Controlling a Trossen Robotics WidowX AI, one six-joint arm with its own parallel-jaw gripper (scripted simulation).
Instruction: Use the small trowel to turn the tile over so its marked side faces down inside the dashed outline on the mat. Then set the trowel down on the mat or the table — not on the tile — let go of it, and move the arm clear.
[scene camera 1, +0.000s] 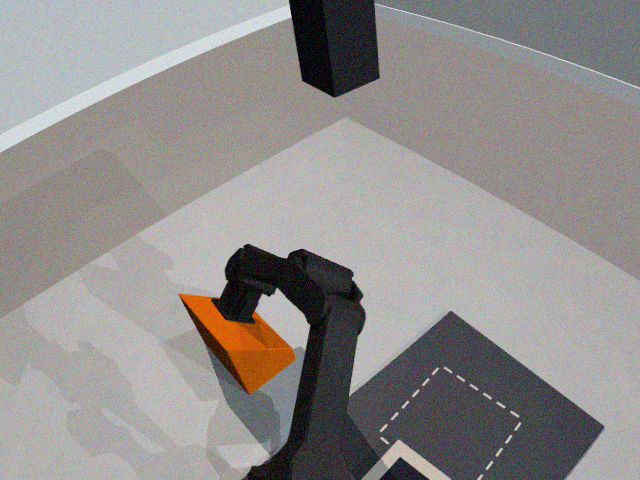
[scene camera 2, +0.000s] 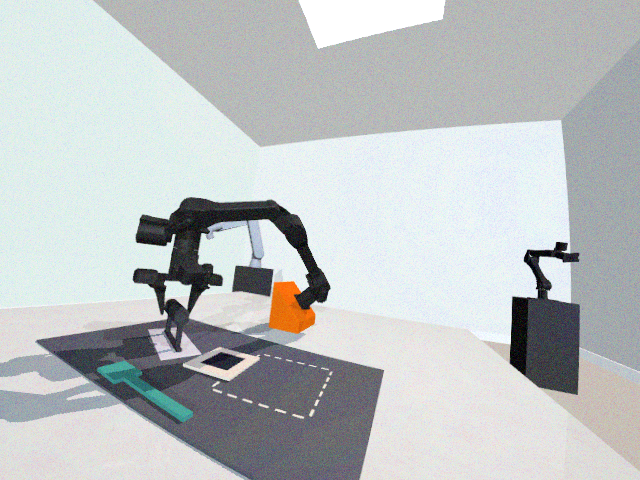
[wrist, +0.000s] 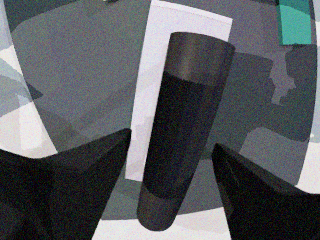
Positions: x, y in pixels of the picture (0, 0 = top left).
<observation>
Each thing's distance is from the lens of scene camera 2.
my gripper (scene camera 2: 175, 314): 64 cm
teal trowel (scene camera 2: 123, 371): 51 cm
</observation>
